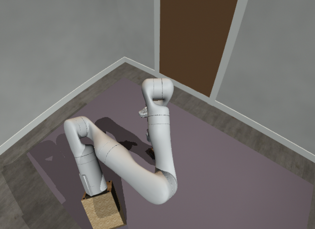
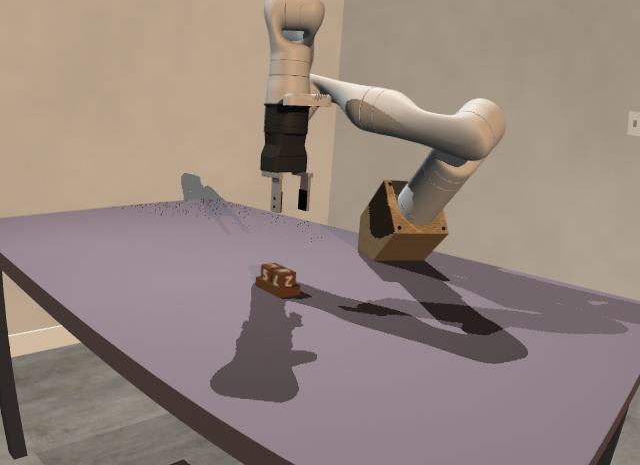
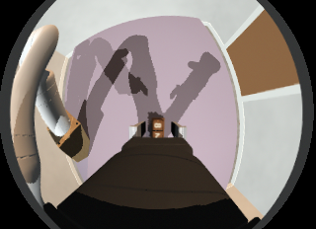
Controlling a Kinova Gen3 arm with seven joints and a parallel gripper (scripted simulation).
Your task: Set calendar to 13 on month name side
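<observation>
Right now my hand is 160 mm above the tray and 30 mm to the left of it.
</observation>
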